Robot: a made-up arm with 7 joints. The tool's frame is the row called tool. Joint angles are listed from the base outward.
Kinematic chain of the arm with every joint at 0, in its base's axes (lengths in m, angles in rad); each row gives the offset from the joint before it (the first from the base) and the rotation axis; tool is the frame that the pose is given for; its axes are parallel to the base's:
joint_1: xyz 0 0.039 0 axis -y
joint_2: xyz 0 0.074 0 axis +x
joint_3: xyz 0 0 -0.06 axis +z
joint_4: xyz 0 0 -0.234 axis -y
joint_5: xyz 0 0 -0.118 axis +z
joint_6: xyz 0 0 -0.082 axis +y
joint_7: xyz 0 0 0 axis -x
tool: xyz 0 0 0
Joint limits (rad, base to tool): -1.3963..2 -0.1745..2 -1.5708..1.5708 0..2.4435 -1.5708..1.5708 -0.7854..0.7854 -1.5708..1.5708
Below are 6 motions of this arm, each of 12 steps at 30 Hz.
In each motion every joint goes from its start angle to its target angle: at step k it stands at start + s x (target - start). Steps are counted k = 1, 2, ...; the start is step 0. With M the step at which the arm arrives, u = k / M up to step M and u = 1 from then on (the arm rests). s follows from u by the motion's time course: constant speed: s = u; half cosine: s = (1 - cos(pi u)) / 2; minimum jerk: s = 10 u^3 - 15 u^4 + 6 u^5.
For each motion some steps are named. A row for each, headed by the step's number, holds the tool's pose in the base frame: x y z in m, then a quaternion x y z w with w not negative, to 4 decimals.
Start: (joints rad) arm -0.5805 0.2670 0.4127 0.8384 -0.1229 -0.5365 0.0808
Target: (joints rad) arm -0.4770 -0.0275 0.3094 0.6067 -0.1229 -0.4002 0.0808
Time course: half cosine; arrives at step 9
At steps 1, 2, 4, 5, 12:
1: -0.1045 0.2793 -0.4088 0.1942 -0.3809 -0.0648 0.9017
2: -0.1066 0.2675 -0.4149 0.1830 -0.3701 -0.0520 0.9093
4: -0.1117 0.2253 -0.4336 0.1416 -0.3326 -0.0115 0.9323
5: -0.1135 0.1994 -0.4426 0.1151 -0.3102 0.0098 0.9436
12: -0.1143 0.1351 -0.4577 0.0467 -0.2561 0.0521 0.9641

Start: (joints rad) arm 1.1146 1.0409 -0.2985 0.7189 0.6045 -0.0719 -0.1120
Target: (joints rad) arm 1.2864 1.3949 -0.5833 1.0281 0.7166 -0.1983 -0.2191
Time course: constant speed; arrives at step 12
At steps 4, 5, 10, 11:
4: 0.2587 0.4847 0.0378 0.3700 -0.7950 0.1449 0.4583
5: 0.2512 0.4859 0.0462 0.3790 -0.8001 0.1369 0.4443
10: 0.2121 0.4881 0.0811 0.4182 -0.8189 0.0985 0.3806
11: 0.2040 0.4880 0.0866 0.4249 -0.8214 0.0913 0.3693

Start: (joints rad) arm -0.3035 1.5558 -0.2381 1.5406 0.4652 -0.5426 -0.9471
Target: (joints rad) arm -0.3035 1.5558 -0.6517 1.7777 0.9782 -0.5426 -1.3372
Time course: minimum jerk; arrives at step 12
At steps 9, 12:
9: 0.1192 0.3690 -0.1592 0.4033 -0.6363 0.0873 0.6518
12: 0.1119 0.3641 -0.1634 0.4108 -0.6088 0.1137 0.6691

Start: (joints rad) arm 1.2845 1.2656 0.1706 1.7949 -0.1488 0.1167 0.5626
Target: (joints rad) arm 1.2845 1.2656 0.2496 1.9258 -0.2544 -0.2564 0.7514
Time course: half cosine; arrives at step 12
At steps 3, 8, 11, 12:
3: 0.0926 0.3580 0.1717 0.6313 -0.7041 -0.2765 0.1712
8: 0.0791 0.3460 0.1693 0.6778 -0.6279 -0.3720 0.0885
11: 0.0740 0.3414 0.1679 0.6957 -0.5904 -0.4047 0.0596
12: 0.0736 0.3410 0.1677 0.6970 -0.5875 -0.4070 0.0575

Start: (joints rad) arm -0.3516 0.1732 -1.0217 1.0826 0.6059 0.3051 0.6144
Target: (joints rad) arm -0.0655 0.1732 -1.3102 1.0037 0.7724 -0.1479 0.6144
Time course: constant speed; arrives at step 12
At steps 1, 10, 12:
1: -0.0483 0.0300 -0.4160 -0.5770 0.0050 -0.2096 0.7894
10: 0.0038 0.0222 -0.4243 -0.6071 -0.1485 -0.2707 0.7322
12: 0.0157 0.0216 -0.4255 -0.6109 -0.1807 -0.2833 0.7169

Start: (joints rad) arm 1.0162 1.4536 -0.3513 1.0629 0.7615 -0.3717 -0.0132
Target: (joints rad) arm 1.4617 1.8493 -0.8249 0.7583 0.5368 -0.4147 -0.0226
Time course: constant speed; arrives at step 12
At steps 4, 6, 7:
4: 0.1245 0.5226 0.1023 0.4982 -0.7955 -0.0249 0.3441
6: 0.0937 0.5354 0.1067 0.5476 -0.7603 -0.0165 0.3489
7: 0.0772 0.5412 0.1075 0.5712 -0.7414 -0.0106 0.3520

